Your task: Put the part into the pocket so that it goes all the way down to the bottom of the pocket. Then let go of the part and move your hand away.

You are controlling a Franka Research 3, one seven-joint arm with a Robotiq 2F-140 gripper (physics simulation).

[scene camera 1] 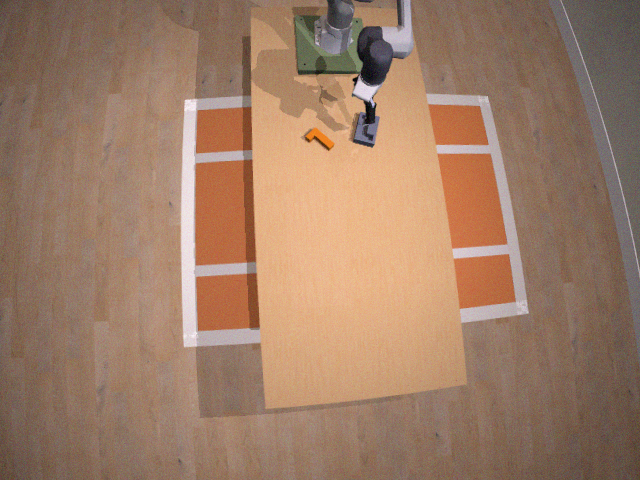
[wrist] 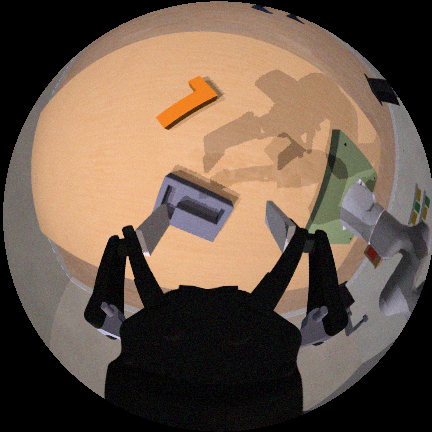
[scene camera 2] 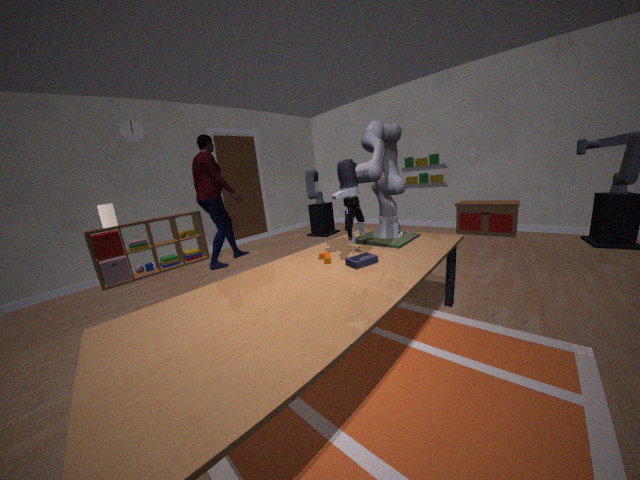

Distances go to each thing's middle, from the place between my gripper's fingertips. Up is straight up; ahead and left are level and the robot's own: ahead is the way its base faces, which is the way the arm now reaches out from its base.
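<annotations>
The grey-blue block with pocket point(wrist: 190, 207) is 4 cm ahead of my hand, 4 cm to the left of it and 10 cm below it. The orange L-shaped part point(wrist: 203, 94) is 5 cm ahead of my hand, 10 cm below it and 18 cm to the right of it. Going by their middles, the grey-blue block with pocket is the nearest to my hand of the things named here.
</annotations>
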